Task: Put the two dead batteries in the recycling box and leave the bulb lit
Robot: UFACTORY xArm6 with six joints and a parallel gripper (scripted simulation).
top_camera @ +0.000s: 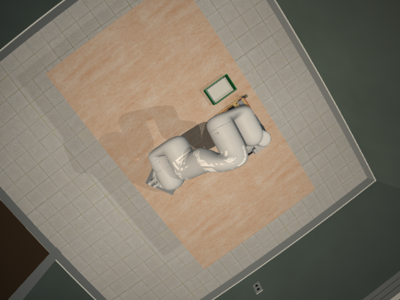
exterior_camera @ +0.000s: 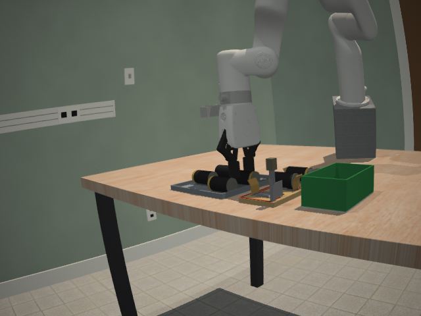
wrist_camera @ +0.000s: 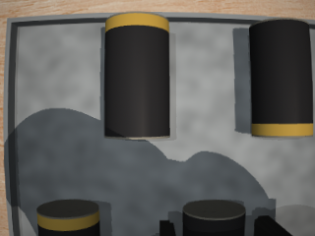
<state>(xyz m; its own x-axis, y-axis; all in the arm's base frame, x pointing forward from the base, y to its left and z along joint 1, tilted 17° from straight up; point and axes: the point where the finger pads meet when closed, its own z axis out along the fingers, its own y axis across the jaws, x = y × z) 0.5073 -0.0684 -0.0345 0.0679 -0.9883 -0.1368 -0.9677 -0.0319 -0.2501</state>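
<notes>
The grey tray lies 4 cm to the right of my hand, 4 cm below it and 2 cm ahead of it. The rest, counted from my hand: green recycling box (29 cm to the left, 3 cm below).
</notes>
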